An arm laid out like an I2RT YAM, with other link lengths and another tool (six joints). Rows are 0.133 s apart.
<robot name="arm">
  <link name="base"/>
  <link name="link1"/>
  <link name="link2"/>
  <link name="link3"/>
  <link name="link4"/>
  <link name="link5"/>
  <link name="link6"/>
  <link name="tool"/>
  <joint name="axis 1" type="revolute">
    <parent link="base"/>
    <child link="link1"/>
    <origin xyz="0 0 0.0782"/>
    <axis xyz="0 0 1"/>
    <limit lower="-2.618" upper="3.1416"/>
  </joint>
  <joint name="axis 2" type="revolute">
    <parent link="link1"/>
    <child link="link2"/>
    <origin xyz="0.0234 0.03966 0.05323"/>
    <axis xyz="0 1 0"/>
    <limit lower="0" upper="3.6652"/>
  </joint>
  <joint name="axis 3" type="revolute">
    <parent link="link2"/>
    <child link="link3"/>
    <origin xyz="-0.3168 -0.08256 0"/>
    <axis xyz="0 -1 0"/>
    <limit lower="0" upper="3.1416"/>
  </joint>
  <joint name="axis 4" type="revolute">
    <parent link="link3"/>
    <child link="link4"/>
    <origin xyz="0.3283 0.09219 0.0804"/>
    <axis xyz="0 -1 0"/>
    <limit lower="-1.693" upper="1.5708"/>
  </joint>
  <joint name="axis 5" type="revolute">
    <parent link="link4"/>
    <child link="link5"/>
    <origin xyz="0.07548 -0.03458 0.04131"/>
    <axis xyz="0 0 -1"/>
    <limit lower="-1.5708" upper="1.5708"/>
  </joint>
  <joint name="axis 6" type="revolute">
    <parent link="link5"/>
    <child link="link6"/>
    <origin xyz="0.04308 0 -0.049"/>
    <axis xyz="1 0 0"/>
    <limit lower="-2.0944" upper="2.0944"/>
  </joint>
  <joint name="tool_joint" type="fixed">
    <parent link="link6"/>
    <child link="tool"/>
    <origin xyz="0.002 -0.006 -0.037" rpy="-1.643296 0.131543 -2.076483"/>
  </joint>
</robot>
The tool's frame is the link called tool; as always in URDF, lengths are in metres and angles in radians.
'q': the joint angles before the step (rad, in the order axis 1, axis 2, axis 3, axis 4, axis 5, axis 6). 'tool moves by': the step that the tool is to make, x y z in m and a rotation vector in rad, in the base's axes. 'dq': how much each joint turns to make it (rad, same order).
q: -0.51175, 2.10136, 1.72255, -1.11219, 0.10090, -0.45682
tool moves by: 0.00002, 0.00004, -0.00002, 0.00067, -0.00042, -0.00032
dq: 0.00000, 0.00001, 0.00003, -0.00001, -0.00076, 0.00038
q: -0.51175, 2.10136, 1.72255, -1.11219, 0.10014, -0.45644
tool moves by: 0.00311, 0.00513, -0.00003, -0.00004, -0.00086, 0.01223
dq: 0.01221, 0.00001, 0.00002, 0.00076, -0.00038, 0.00001
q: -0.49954, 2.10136, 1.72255, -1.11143, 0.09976, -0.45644
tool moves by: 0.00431, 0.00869, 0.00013, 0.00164, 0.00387, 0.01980
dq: 0.01984, -0.00001, -0.00001, -0.00418, 0.00037, 0.00001
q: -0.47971, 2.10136, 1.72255, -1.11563, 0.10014, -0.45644
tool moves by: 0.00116, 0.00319, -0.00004, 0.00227, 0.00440, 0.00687
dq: 0.00688, 0.00039, 0.00001, -0.00458, 0.00000, 0.00001
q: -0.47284, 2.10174, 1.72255, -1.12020, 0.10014, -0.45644
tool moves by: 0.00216, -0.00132, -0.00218, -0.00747, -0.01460, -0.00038
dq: -0.00039, 0.00267, -0.00116, 0.02023, 0.00000, -0.00001
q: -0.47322, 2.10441, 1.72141, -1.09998, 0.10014, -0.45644
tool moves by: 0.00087, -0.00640, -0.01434, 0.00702, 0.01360, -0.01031
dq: -0.01068, 0.02708, -0.00384, 0.01564, 0.00000, -0.00037
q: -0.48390, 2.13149, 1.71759, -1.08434, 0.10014, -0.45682
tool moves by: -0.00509, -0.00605, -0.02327, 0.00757, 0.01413, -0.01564
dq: -0.01565, 0.01792, -0.04463, 0.04653, 0.00000, -0.00001
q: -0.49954, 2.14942, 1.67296, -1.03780, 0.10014, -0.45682
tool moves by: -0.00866, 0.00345, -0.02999, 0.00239, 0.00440, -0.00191
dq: -0.00229, 0.00037, -0.09235, 0.08775, 0.00000, -0.00038
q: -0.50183, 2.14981, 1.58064, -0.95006, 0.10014, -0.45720
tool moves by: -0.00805, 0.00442, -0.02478, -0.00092, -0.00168, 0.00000
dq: 0.00001, 0.00036, -0.07784, 0.08012, 0.00000, 0.00001
